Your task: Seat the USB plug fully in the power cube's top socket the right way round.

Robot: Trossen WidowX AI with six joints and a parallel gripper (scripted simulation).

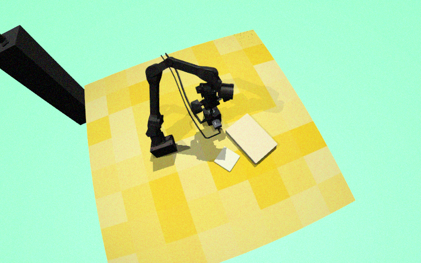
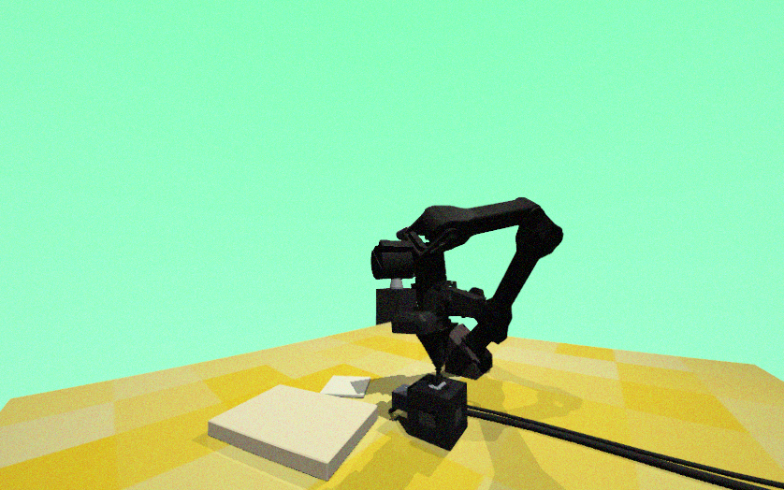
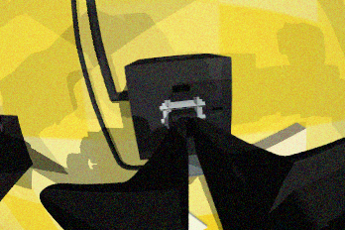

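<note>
My gripper tip is 2 cm above the USB plug. Also, from my gripper tip: beige box: 20 cm to the right, 15 cm ahead, 9 cm below; pad: 25 cm to the right, 10 cm below, 2 cm behind; USB socket: 4 cm below.
</note>
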